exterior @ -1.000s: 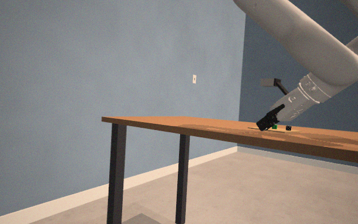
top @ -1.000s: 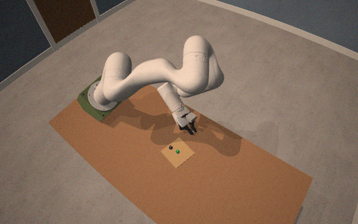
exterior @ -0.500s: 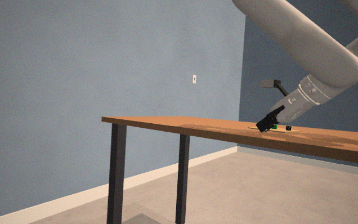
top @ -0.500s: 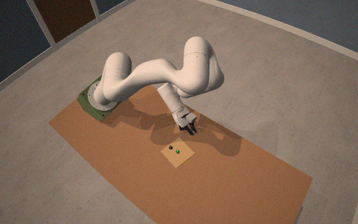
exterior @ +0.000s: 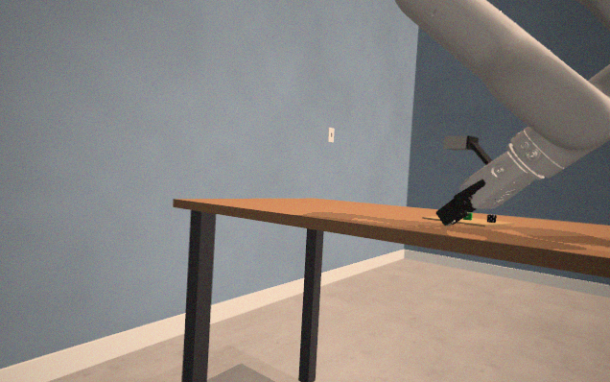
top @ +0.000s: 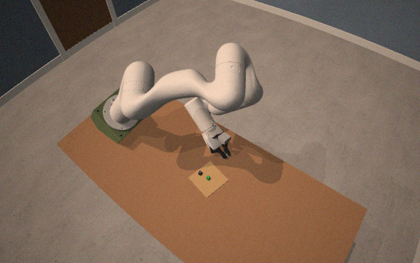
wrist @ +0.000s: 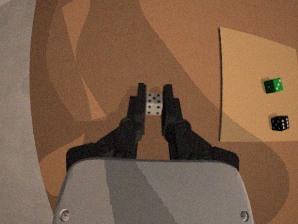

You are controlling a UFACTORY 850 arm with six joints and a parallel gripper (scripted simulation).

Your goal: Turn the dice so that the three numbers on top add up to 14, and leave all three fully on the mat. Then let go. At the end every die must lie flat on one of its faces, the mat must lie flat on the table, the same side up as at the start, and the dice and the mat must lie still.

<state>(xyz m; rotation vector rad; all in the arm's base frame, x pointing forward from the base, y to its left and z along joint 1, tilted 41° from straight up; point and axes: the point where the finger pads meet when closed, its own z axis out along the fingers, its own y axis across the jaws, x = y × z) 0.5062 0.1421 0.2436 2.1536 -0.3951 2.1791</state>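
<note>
The white die is 2 cm below my hand and 1 cm ahead of it. From my hand the other things lie so: black die 15 cm to the right, 5 cm behind, 1 cm below; then green die 15 cm to the right, 1 cm below, 1 cm behind; then mat 15 cm to the right, 2 cm below, 1 cm behind.
</note>
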